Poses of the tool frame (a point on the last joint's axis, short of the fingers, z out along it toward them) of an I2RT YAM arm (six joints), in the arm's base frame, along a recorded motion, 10 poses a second.
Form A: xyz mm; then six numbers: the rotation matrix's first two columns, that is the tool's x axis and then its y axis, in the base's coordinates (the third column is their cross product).
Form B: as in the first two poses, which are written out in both.
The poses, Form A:
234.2 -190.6 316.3 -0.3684 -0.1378 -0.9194 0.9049 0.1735 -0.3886
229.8 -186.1 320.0 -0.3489 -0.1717 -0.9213 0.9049 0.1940 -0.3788
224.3 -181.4 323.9 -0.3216 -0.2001 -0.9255 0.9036 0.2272 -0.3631
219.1 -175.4 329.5 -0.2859 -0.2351 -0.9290 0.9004 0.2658 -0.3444
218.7 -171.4 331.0 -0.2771 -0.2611 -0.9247 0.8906 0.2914 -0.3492
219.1 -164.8 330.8 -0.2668 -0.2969 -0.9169 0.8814 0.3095 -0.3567
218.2 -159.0 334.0 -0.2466 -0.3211 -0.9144 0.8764 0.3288 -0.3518
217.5 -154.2 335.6 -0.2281 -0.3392 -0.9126 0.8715 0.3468 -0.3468
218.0 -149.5 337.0 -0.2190 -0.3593 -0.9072 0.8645 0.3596 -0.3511
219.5 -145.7 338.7 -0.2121 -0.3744 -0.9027 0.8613 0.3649 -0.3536
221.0 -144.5 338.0 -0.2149 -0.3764 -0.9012 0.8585 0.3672 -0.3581
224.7 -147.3 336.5 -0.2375 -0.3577 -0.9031 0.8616 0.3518 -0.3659
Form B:
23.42 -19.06 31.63 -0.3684 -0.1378 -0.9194 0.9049 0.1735 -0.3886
22.98 -18.61 32.00 -0.3489 -0.1717 -0.9213 0.9049 0.1940 -0.3788
22.43 -18.14 32.39 -0.3216 -0.2001 -0.9255 0.9036 0.2272 -0.3631
21.91 -17.54 32.95 -0.2859 -0.2351 -0.9290 0.9004 0.2658 -0.3444
21.87 -17.14 33.10 -0.2771 -0.2611 -0.9247 0.8906 0.2914 -0.3492
21.91 -16.48 33.08 -0.2668 -0.2969 -0.9169 0.8814 0.3095 -0.3567
21.82 -15.90 33.40 -0.2466 -0.3211 -0.9144 0.8764 0.3288 -0.3518
21.75 -15.42 33.56 -0.2281 -0.3392 -0.9126 0.8715 0.3468 -0.3468
21.80 -14.95 33.70 -0.2190 -0.3593 -0.9072 0.8645 0.3596 -0.3511
21.95 -14.57 33.87 -0.2121 -0.3744 -0.9027 0.8613 0.3649 -0.3536
22.10 -14.45 33.80 -0.2149 -0.3764 -0.9012 0.8585 0.3672 -0.3581
22.47 -14.73 33.65 -0.2375 -0.3577 -0.9031 0.8616 0.3518 -0.3659

